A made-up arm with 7 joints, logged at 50 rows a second.
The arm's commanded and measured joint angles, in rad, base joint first. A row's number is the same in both.
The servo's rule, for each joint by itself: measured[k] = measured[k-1] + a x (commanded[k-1-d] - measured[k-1]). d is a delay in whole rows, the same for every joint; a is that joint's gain. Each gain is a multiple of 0.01, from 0.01 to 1. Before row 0 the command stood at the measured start. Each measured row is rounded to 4 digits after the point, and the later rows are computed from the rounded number. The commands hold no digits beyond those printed.
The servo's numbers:
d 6
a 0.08 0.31 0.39 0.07 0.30 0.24 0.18
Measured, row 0:
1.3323 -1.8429 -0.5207 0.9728 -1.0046 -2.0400 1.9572
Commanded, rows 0 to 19:
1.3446 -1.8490 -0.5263 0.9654 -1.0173 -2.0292 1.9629
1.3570 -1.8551 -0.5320 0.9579 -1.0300 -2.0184 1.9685
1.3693 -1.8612 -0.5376 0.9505 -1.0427 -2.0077 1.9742
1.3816 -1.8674 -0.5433 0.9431 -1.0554 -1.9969 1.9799
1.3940 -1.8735 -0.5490 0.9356 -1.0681 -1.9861 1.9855
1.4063 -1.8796 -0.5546 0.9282 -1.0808 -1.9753 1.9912
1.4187 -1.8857 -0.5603 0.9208 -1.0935 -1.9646 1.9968
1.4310 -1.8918 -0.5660 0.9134 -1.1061 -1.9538 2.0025
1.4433 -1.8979 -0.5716 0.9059 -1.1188 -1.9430 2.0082
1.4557 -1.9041 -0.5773 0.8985 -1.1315 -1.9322 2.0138
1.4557 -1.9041 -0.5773 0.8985 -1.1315 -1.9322 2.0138
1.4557 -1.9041 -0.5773 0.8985 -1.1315 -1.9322 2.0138
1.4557 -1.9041 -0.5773 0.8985 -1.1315 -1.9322 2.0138
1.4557 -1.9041 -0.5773 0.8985 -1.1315 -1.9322 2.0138
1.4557 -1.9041 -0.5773 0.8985 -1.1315 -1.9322 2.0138
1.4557 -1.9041 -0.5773 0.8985 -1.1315 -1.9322 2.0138
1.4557 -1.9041 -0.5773 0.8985 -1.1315 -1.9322 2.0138
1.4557 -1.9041 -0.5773 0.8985 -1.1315 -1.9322 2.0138
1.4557 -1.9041 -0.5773 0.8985 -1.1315 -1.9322 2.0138
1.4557 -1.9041 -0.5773 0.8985 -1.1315 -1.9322 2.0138
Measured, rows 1 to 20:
1.3323 -1.8429 -0.5207 0.9728 -1.0046 -2.0400 1.9572
1.3323 -1.8429 -0.5207 0.9728 -1.0046 -2.0400 1.9572
1.3323 -1.8429 -0.5207 0.9728 -1.0046 -2.0400 1.9572
1.3323 -1.8429 -0.5207 0.9728 -1.0046 -2.0400 1.9572
1.3323 -1.8429 -0.5207 0.9728 -1.0046 -2.0400 1.9572
1.3323 -1.8429 -0.5207 0.9728 -1.0046 -2.0400 1.9572
1.3333 -1.8448 -0.5229 0.9723 -1.0084 -2.0374 1.9582
1.3352 -1.8480 -0.5264 0.9713 -1.0149 -2.0328 1.9601
1.3379 -1.8521 -0.5308 0.9698 -1.0232 -2.0268 1.9626
1.3414 -1.8568 -0.5357 0.9679 -1.0329 -2.0196 1.9657
1.3456 -1.8620 -0.5409 0.9656 -1.0435 -2.0116 1.9693
1.3505 -1.8675 -0.5462 0.9630 -1.0547 -2.0029 1.9732
1.3560 -1.8731 -0.5517 0.9600 -1.0663 -1.9937 1.9774
1.3620 -1.8789 -0.5573 0.9567 -1.0782 -1.9841 1.9819
1.3685 -1.8848 -0.5629 0.9531 -1.0904 -1.9742 1.9866
1.3755 -1.8908 -0.5685 0.9493 -1.1027 -1.9641 1.9915
1.3819 -1.8949 -0.5719 0.9457 -1.1113 -1.9564 1.9955
1.3878 -1.8978 -0.5740 0.9424 -1.1174 -1.9506 1.9988
1.3932 -1.8998 -0.5753 0.9393 -1.1216 -1.9462 2.0015
1.3982 -1.9011 -0.5761 0.9364 -1.1246 -1.9428 2.0037

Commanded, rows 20 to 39:
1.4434 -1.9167 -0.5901 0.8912 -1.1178 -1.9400 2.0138
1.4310 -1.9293 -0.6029 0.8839 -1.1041 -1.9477 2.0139
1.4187 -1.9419 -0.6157 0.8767 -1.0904 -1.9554 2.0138
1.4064 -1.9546 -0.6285 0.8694 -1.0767 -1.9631 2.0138
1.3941 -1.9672 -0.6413 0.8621 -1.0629 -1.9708 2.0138
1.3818 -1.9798 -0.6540 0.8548 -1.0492 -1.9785 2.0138
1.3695 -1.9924 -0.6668 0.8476 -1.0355 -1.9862 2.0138
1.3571 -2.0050 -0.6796 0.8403 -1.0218 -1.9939 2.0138
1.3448 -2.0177 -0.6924 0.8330 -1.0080 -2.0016 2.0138
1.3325 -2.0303 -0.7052 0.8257 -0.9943 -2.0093 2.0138
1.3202 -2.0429 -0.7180 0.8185 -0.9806 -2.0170 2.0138
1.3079 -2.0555 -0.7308 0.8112 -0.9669 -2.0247 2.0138
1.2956 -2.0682 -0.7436 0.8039 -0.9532 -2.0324 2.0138
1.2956 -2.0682 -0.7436 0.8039 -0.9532 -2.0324 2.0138
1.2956 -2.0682 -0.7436 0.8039 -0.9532 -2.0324 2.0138
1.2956 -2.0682 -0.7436 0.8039 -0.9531 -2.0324 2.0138
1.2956 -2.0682 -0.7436 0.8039 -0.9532 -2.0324 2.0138
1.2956 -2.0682 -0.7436 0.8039 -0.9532 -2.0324 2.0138
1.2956 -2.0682 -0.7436 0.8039 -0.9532 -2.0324 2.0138
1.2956 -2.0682 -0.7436 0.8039 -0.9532 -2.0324 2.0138
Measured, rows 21 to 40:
1.4028 -1.9020 -0.5766 0.9337 -1.1267 -1.9403 2.0055
1.4070 -1.9027 -0.5769 0.9312 -1.1281 -1.9384 2.0070
1.4109 -1.9031 -0.5771 0.9289 -1.1291 -1.9369 2.0082
1.4145 -1.9034 -0.5772 0.9268 -1.1298 -1.9358 2.0092
1.4178 -1.9036 -0.5772 0.9248 -1.1303 -1.9349 2.0100
1.4208 -1.9038 -0.5772 0.9230 -1.1307 -1.9343 2.0107
1.4226 -1.9078 -0.5822 0.9208 -1.1268 -1.9357 2.0113
1.4233 -1.9145 -0.5903 0.9182 -1.1200 -1.9386 2.0118
1.4229 -1.9230 -0.6002 0.9153 -1.1111 -1.9426 2.0122
1.4216 -1.9328 -0.6112 0.9121 -1.1008 -1.9475 2.0125
1.4194 -1.9435 -0.6229 0.9086 -1.0894 -1.9531 2.0127
1.4164 -1.9548 -0.6350 0.9048 -1.0773 -1.9592 2.0129
1.4126 -1.9665 -0.6474 0.9008 -1.0648 -1.9657 2.0131
1.4082 -1.9784 -0.6600 0.8966 -1.0519 -1.9725 2.0132
1.4031 -1.9906 -0.6726 0.8921 -1.0387 -1.9795 2.0133
1.3975 -2.0029 -0.6853 0.8875 -1.0254 -1.9867 2.0134
1.3913 -2.0153 -0.6981 0.8827 -1.0120 -1.9940 2.0135
1.3846 -2.0278 -0.7109 0.8777 -0.9985 -2.0014 2.0136
1.3775 -2.0403 -0.7237 0.8725 -0.9849 -2.0088 2.0136
1.3709 -2.0489 -0.7315 0.8677 -0.9754 -2.0145 2.0136

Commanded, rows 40 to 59:
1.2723 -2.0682 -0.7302 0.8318 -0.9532 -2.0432 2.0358
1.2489 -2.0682 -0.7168 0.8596 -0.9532 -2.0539 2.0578
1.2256 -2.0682 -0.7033 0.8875 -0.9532 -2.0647 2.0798
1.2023 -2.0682 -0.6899 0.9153 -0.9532 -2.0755 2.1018
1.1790 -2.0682 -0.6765 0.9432 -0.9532 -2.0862 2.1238
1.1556 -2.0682 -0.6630 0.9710 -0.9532 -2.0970 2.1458
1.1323 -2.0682 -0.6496 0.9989 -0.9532 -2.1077 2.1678
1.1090 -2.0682 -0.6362 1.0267 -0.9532 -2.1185 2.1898
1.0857 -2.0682 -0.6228 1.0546 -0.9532 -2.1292 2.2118
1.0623 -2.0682 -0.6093 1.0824 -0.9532 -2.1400 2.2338
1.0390 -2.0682 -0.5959 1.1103 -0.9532 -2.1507 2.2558
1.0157 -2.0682 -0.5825 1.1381 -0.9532 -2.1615 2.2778
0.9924 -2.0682 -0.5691 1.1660 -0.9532 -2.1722 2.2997
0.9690 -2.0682 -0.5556 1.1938 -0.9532 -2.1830 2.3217
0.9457 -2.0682 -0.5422 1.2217 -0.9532 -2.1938 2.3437
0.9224 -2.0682 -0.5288 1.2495 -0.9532 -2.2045 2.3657
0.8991 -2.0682 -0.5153 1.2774 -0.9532 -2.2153 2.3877
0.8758 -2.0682 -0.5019 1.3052 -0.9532 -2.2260 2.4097
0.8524 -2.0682 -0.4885 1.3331 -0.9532 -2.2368 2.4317
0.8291 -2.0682 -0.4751 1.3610 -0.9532 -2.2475 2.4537
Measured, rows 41 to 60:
1.3649 -2.0549 -0.7362 0.8632 -0.9687 -2.0188 2.0136
1.3594 -2.0590 -0.7391 0.8590 -0.9640 -2.0221 2.0136
1.3543 -2.0619 -0.7409 0.8551 -0.9608 -2.0246 2.0136
1.3496 -2.0639 -0.7420 0.8515 -0.9585 -2.0265 2.0136
1.3453 -2.0652 -0.7426 0.8482 -0.9569 -2.0279 2.0136
1.3413 -2.0661 -0.7430 0.8451 -0.9558 -2.0290 2.0136
1.3358 -2.0668 -0.7380 0.8442 -0.9550 -2.0324 2.0176
1.3288 -2.0672 -0.7297 0.8453 -0.9545 -2.0376 2.0248
1.3205 -2.0675 -0.7194 0.8483 -0.9541 -2.0441 2.0347
1.3110 -2.0677 -0.7079 0.8530 -0.9538 -2.0516 2.0468
1.3004 -2.0679 -0.6957 0.8593 -0.9536 -2.0599 2.0607
1.2888 -2.0680 -0.6829 0.8671 -0.9535 -2.0688 2.0760
1.2763 -2.0681 -0.6699 0.8763 -0.9534 -2.0781 2.0925
1.2629 -2.0681 -0.6568 0.8868 -0.9533 -2.0878 2.1100
1.2487 -2.0681 -0.6435 0.8985 -0.9533 -2.0977 2.1283
1.2338 -2.0681 -0.6302 0.9114 -0.9533 -2.1079 2.1473
1.2182 -2.0681 -0.6168 0.9253 -0.9533 -2.1182 2.1668
1.2020 -2.0681 -0.6034 0.9402 -0.9533 -2.1286 2.1868
1.1852 -2.0681 -0.5900 0.9560 -0.9533 -2.1391 2.2071
1.1679 -2.0681 -0.5766 0.9726 -0.9533 -2.1496 2.2277

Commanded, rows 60 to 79:
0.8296 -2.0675 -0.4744 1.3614 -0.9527 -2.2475 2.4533
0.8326 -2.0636 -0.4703 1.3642 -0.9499 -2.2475 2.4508
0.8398 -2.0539 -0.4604 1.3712 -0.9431 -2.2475 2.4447
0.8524 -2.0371 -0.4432 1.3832 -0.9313 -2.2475 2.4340
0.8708 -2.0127 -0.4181 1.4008 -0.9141 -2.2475 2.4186
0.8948 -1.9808 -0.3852 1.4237 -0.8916 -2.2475 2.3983
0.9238 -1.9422 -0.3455 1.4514 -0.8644 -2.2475 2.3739
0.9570 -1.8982 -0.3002 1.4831 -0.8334 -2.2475 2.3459
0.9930 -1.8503 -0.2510 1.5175 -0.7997 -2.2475 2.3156
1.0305 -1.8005 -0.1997 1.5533 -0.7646 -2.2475 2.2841
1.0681 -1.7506 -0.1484 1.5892 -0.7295 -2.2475 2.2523
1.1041 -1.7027 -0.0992 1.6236 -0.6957 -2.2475 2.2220
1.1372 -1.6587 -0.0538 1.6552 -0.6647 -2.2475 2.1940
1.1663 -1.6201 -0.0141 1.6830 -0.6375 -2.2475 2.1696
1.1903 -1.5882 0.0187 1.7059 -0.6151 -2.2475 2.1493
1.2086 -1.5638 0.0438 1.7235 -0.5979 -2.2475 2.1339
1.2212 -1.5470 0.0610 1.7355 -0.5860 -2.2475 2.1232
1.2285 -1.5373 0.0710 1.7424 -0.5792 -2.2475 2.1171
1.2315 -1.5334 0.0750 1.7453 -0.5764 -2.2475 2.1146
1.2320 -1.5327 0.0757 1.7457 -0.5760 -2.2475 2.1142
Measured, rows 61 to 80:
1.1501 -2.0681 -0.5632 0.9900 -0.9533 -2.1602 2.2486
1.1319 -2.0681 -0.5498 1.0082 -0.9533 -2.1708 2.2697
1.1133 -2.0681 -0.5363 1.0270 -0.9533 -2.1815 2.2909
1.0943 -2.0681 -0.5229 1.0465 -0.9533 -2.1922 2.3123
1.0749 -2.0681 -0.5095 1.0666 -0.9533 -2.2029 2.3338
1.0552 -2.0681 -0.4961 1.0872 -0.9533 -2.2136 2.3554
1.0372 -2.0679 -0.4876 1.1064 -0.9531 -2.2217 2.3730
1.0208 -2.0666 -0.4809 1.1244 -0.9521 -2.2279 2.3870
1.0063 -2.0627 -0.4729 1.1417 -0.9494 -2.2326 2.3974
0.9940 -2.0548 -0.4613 1.1586 -0.9440 -2.2362 2.4040
0.9841 -2.0417 -0.4445 1.1756 -0.9350 -2.2389 2.4066
0.9770 -2.0228 -0.4214 1.1930 -0.9220 -2.2410 2.4051
0.9727 -1.9978 -0.3918 1.2111 -0.9047 -2.2426 2.3995
0.9714 -1.9669 -0.3561 1.2301 -0.8833 -2.2438 2.3899
0.9731 -1.9308 -0.3151 1.2502 -0.8582 -2.2447 2.3765
0.9777 -1.8904 -0.2701 1.2714 -0.8301 -2.2454 2.3599
0.9849 -1.8471 -0.2226 1.2936 -0.7999 -2.2459 2.3405
0.9944 -1.8023 -0.1745 1.3167 -0.7686 -2.2463 2.3192
1.0058 -1.7578 -0.1274 1.3404 -0.7374 -2.2466 2.2967
1.0186 -1.7151 -0.0832 1.3644 -0.7074 -2.2468 2.2738

